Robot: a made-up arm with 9 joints.
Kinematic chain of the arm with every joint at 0, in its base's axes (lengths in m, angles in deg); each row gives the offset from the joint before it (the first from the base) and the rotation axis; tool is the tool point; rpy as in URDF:
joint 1: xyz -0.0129 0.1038 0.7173 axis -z
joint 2: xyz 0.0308 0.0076 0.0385 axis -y
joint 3: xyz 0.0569 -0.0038 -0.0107 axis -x
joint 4: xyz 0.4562 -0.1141 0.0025 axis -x
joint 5: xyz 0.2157 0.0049 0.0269 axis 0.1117 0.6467 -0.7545
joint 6: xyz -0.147 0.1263 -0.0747 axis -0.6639 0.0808 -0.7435
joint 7: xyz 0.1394 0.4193 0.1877 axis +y
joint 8: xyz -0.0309 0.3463 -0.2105 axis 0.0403 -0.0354 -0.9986
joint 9: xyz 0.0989 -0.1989 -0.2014 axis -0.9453 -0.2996 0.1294
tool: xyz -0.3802 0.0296 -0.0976 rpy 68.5 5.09 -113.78
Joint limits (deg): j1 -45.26..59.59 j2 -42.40..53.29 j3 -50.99..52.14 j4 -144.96..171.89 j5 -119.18..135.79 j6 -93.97..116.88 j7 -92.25..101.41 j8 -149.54..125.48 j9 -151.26..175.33
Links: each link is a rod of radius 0.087 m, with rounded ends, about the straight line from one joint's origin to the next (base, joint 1, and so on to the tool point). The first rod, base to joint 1, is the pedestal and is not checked.
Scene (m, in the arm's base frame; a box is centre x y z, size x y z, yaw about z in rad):
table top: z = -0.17
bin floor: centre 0.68 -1.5 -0.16 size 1.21 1 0.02 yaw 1.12
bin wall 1: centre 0.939 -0.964 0.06 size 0.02 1 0.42 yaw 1.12
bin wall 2: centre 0.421 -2.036 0.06 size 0.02 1 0.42 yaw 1.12
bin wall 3: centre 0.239 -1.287 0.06 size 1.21 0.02 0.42 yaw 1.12
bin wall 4: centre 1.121 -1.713 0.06 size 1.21 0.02 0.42 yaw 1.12
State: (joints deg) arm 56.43 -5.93 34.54 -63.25 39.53 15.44 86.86 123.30 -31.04
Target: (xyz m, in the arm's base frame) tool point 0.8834 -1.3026 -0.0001
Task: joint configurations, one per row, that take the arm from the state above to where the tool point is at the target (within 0.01 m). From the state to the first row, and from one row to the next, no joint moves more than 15 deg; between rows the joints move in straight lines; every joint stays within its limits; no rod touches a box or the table.
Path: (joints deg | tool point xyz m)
1: 56.62 3.24 38.70 -52.26 51.23 23.80 88.48 121.66 -32.99 | 1.5689 -0.4606 0.9042
2: 56.80 12.41 42.85 -41.27 62.93 32.16 90.10 120.01 -34.93 | 1.4963 -0.7094 0.6694
3: 56.99 21.58 47.01 -30.28 74.63 40.53 91.71 118.37 -36.88 | 1.2584 -1.0284 0.5760
4: 57.18 30.75 51.16 -19.29 86.33 48.89 93.33 116.72 -38.82 | 0.8833 -1.3026 0.6411
5: 57.98 20.71 51.49 -17.66 86.43 44.00 96.03 113.79 -36.55 | 0.8972 -1.3324 0.4349
6: 58.79 10.67 51.81 -16.03 86.53 39.12 98.72 110.87 -34.29 | 0.8970 -1.3331 0.2191
7: 59.59 0.63 52.14 -14.39 86.63 34.23 101.41 107.94 -32.02 | 0.8833 -1.3026 -0.0002

